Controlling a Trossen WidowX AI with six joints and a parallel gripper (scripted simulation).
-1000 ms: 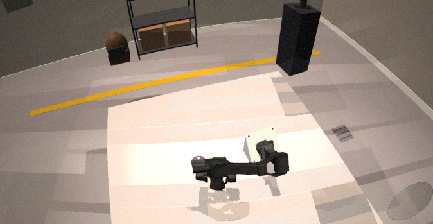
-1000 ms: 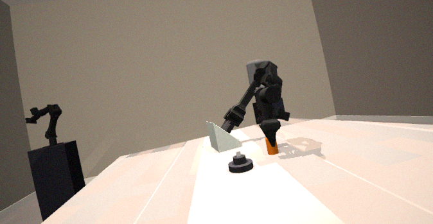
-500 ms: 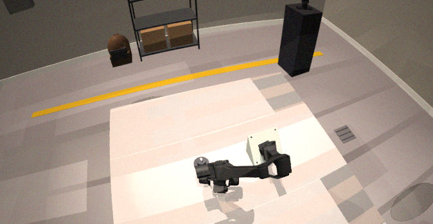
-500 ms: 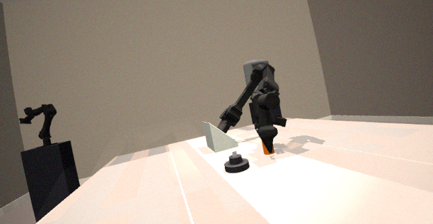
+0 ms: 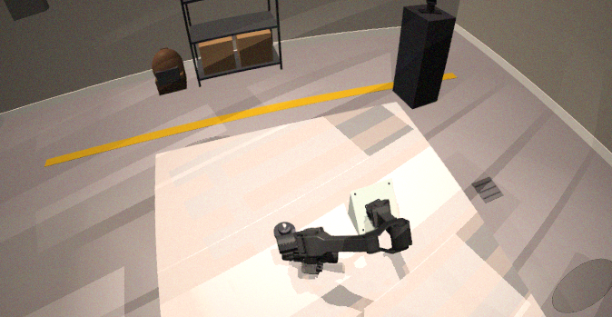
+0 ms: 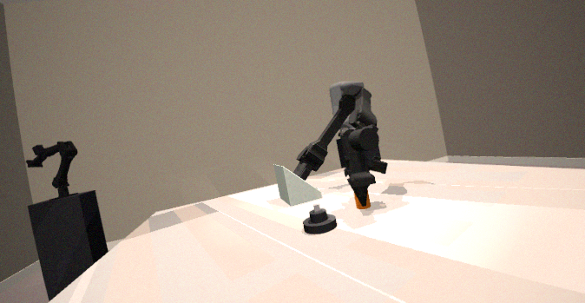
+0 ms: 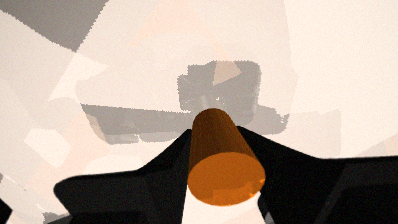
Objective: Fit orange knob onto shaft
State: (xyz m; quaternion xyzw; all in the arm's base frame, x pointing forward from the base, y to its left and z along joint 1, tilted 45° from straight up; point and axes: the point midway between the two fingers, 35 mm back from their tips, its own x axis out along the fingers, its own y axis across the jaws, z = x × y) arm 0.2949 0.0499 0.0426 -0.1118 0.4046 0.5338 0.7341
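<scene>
Right now the round pedestal is 30 mm ahead of my gripper tip, 160 mm to the right of it and 20 mm above it. From my gripper tip the other things lie so: orange knob (30 mm above).
</scene>
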